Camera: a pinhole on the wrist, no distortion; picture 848 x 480 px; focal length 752.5 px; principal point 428.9 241.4 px. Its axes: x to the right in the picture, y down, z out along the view. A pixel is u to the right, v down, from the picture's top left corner.
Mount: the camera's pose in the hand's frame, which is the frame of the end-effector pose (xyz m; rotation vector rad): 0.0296 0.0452 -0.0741 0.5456 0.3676 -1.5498
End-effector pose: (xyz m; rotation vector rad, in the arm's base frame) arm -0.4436 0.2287 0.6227 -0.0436 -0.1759 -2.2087
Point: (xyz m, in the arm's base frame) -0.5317 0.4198 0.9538
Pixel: 306.7 174.1
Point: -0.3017 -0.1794 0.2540
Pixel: behind the camera
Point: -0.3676 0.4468 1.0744
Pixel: 63.9 27.3
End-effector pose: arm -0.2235 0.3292 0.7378 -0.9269 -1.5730 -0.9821
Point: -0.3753 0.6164 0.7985
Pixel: outside the picture
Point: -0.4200 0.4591 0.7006
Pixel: 440.5 285.9
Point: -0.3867 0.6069 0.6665
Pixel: 171.7 242.8
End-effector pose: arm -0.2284 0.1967 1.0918 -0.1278 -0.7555 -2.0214
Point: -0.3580 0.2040 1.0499
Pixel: outside the picture
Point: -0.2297 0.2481 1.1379
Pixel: 220.7 71.0
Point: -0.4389 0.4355 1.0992
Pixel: 642.1 154.2
